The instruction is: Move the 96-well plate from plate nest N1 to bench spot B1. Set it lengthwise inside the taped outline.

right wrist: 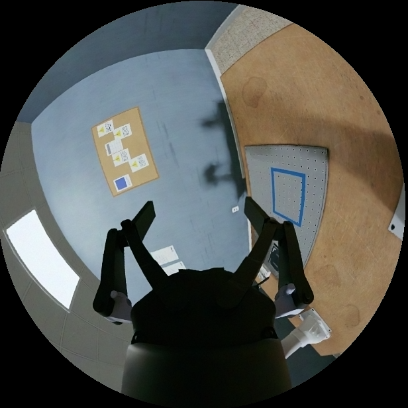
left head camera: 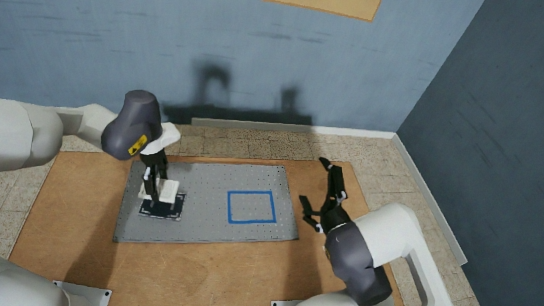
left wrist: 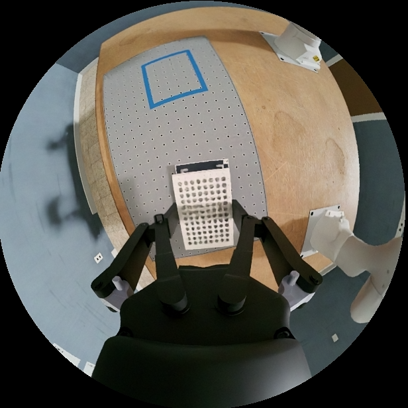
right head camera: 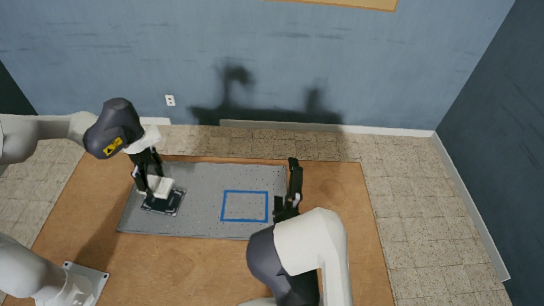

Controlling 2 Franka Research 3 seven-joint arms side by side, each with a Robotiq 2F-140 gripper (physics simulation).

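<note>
The white 96-well plate [left head camera: 169, 192] [right head camera: 163, 188] [left wrist: 204, 192] is held above the black plate nest [left head camera: 161, 211] [right head camera: 162, 205] [left wrist: 201, 167], apart from it. My left gripper [left head camera: 156, 189] [right head camera: 150, 184] [left wrist: 204, 208] is shut on the plate, one finger on each long side. In the left wrist view the plate hides most of the nest. The blue taped outline [left head camera: 251, 222] [right head camera: 244, 220] [left wrist: 178, 96] [right wrist: 303, 197] lies on the grey board, to the right of the nest in the head views. My right gripper [left head camera: 311, 179] [right wrist: 199, 206] is open and empty, beyond the board's right edge in the left head view.
The grey perforated board [left head camera: 205, 230] [right head camera: 200, 227] [left wrist: 220, 125] lies on the wooden table [left head camera: 200, 270] [right head camera: 185, 270] [left wrist: 300, 150]. The right arm [left head camera: 387, 230] [right head camera: 310, 240] reaches over the table's right part. A blue wall [left head camera: 250, 75] stands behind the table.
</note>
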